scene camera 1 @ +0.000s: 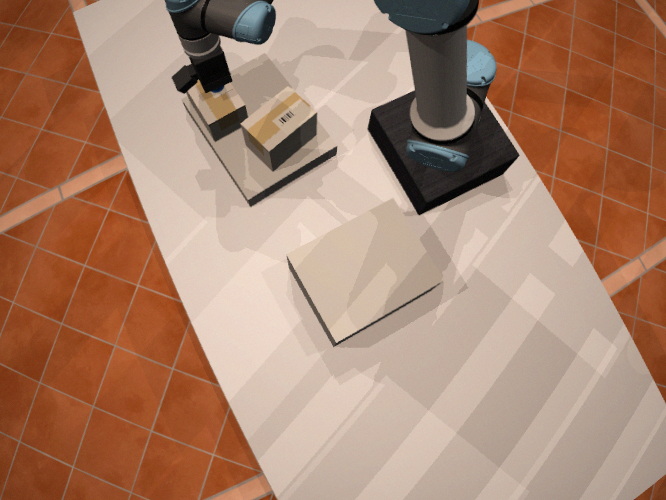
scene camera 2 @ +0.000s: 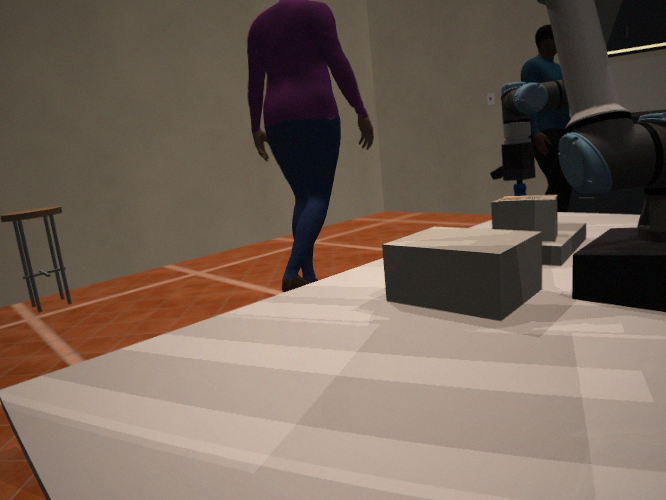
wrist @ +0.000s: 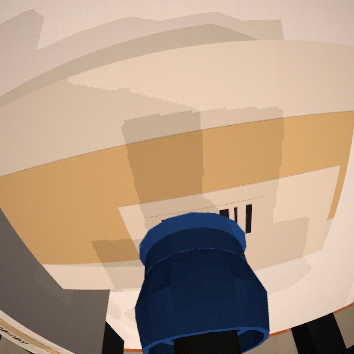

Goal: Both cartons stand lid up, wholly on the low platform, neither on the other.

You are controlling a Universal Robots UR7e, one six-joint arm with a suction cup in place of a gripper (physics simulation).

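Frame: origin at the arm's base, x up, y ahead, z left, level; metres.
Where they show: end effector, tool point: (scene camera 2: 520, 195) (wrist: 193, 254).
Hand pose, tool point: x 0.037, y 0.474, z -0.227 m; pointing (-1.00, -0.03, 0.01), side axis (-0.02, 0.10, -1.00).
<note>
Things, the pixels of their top centre, and the offset from my tool point. Level surfaces: height alone.
- left carton, middle of its top: (wrist: 168, 207) (scene camera 1: 212, 92) dx -0.009, dy +0.013, dz +0.008 m
- low platform, middle of its top: (scene camera 1: 256, 120) (scene camera 2: 529, 231) dx -0.092, dy -0.064, dz +0.067 m
- right carton, middle of its top: (wrist: 6, 329) (scene camera 1: 278, 117) (scene camera 2: 528, 197) dx +0.013, dy -0.101, dz +0.137 m
- taller beige block, middle of its top: (scene camera 1: 366, 267) (scene camera 2: 461, 238) dx -0.020, dy -0.153, dz +0.496 m
- table, its level: dx -0.140 m
The left carton (scene camera 1: 222, 109) (wrist: 240, 145) is lid up on the low platform (scene camera 1: 252, 185) (scene camera 2: 572, 244), close to its left edge; I cannot tell whether its hidden far side overhangs. The right carton (scene camera 1: 263, 131) (scene camera 2: 524, 216) (wrist: 15, 331) stands lid up on the same platform, apart from the left one. My suction cup (scene camera 1: 217, 89) (scene camera 2: 519, 189) (wrist: 192, 232) is over the label of the left carton, very close to its lid and partly covering the barcode in the wrist view. Contact is hard to see, and the cup does not visibly hold anything. Scene camera 2 does not show the left carton clearly.
A taller beige block (scene camera 1: 365, 269) (scene camera 2: 443, 274) stands on the table (scene camera 1: 225, 301), apart from the low platform. The arm's black base (scene camera 1: 430, 188) (scene camera 2: 618, 274) is to the right. In scene camera 2, people stand beyond the table and a stool (scene camera 2: 32, 214) is at the left.
</note>
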